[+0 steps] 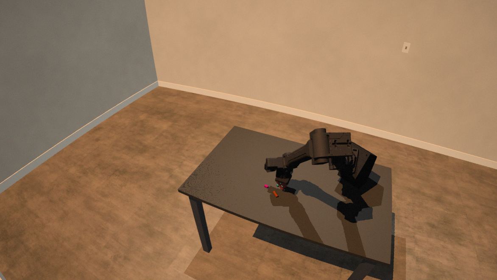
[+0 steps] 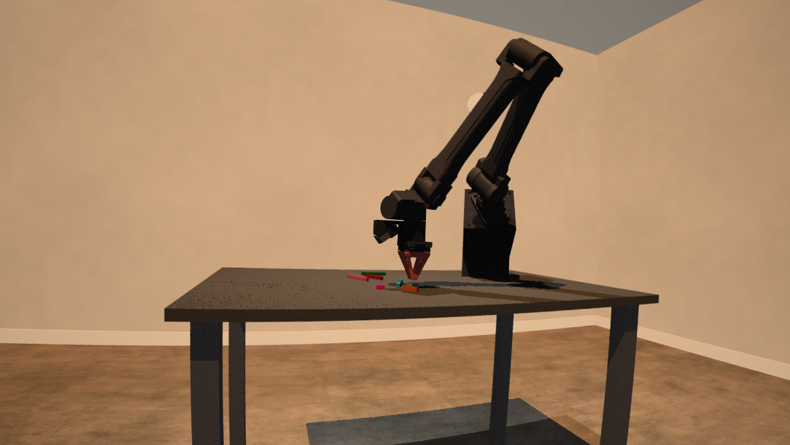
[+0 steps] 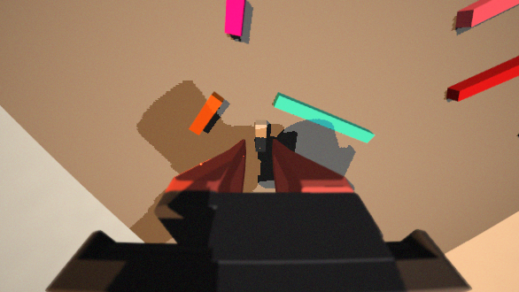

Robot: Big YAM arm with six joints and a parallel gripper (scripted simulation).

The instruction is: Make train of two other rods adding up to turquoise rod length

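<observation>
Now: the grey rod 3 cm below my hand. Also, from my hand: turquoise rod: 3 cm ahead, 6 cm to the right, 3 cm below; then orange rod: 1 cm ahead, 5 cm to the left, 3 cm below; then magenta rod: 8 cm ahead, 4 cm to the left, 3 cm below.
</observation>
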